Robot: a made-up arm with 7 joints.
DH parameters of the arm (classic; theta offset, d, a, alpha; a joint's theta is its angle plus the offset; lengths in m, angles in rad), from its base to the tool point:
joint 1: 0 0.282 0 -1.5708
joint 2: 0 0 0 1.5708
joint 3: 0 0.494 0.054 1.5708
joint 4: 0 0 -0.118 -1.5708
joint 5: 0 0.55 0 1.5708
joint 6: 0 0 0.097 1.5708
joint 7: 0 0 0 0
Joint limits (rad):
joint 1: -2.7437..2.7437
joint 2: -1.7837..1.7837
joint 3: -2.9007..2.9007
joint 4: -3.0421..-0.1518
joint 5: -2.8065..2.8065
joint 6: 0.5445..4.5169
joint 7: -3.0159..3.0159
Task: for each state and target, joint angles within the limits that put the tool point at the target. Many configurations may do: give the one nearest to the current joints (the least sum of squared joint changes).
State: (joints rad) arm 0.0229 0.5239 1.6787 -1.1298 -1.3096 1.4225 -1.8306
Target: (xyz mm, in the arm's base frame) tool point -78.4 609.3 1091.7
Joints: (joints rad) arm 0.1982 0.2832 1.8829 -1.2793 -1.3047 1.4391 -1.8306
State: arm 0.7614 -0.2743 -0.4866 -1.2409 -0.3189 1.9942 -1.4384
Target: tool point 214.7 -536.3 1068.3
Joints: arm 0.5912 -0.6448 -0.9987 -1.4840 -0.2979 1.9461 -1.4384
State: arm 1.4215 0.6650 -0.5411 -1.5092 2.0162 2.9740 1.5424
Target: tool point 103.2 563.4 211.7
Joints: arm 1.7634 0.5263 -0.2502 -2.2238 2.1754 3.0945 1.5424
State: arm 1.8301 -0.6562 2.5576 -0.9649 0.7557 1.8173 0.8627
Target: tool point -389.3 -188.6 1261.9
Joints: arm 1.5701 0.2281 2.4114 -1.0933 0.7769 1.8605 0.8627
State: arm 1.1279 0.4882 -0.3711 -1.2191 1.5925 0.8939 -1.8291
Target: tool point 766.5 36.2 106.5
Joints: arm 0.5738 0.8574 -0.6822 -1.9215 1.5265 0.9289 -1.8291
